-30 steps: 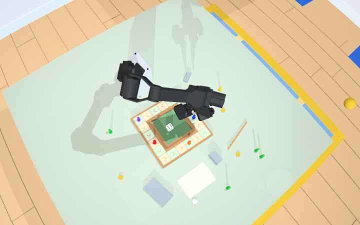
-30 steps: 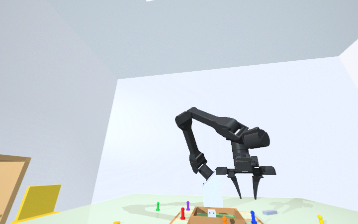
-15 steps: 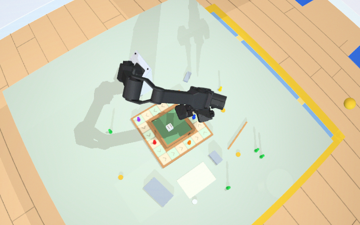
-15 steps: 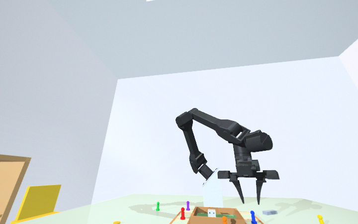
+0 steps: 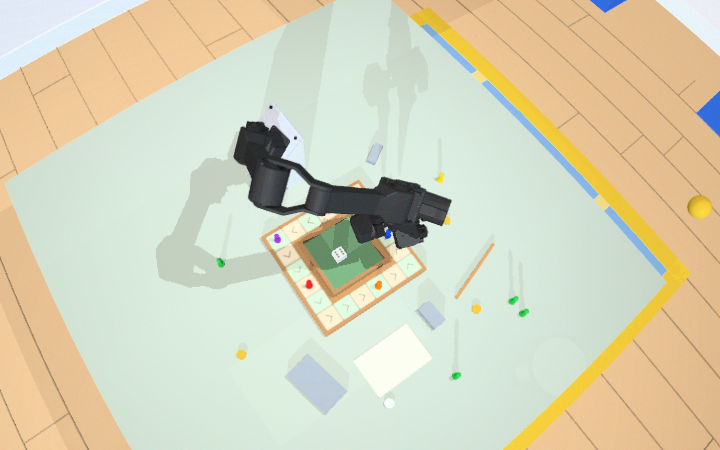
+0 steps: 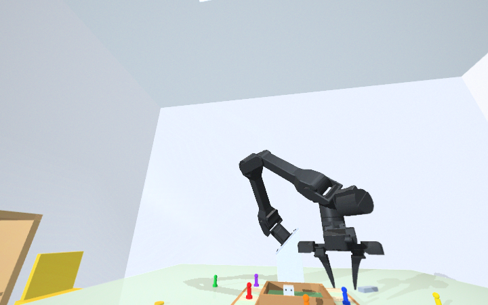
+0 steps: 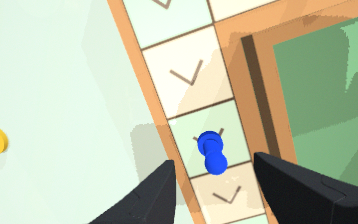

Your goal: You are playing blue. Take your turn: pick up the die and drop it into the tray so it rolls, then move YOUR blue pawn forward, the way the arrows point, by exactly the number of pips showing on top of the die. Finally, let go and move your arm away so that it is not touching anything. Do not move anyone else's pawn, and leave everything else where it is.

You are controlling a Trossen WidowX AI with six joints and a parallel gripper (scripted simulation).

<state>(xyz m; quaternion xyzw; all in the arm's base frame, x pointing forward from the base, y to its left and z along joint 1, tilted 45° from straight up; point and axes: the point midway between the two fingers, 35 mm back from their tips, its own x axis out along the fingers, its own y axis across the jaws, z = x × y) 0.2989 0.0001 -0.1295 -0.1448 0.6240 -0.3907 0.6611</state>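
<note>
Right now the blue pawn is 2 cm below my gripper tip. Also, from my gripper tip: white die (12 cm to the right, 4 cm behind, 2 cm below); red pawn (22 cm to the right, 3 cm behind, 2 cm below); orange pawn (10 cm to the right, 8 cm ahead, 2 cm below).
</note>
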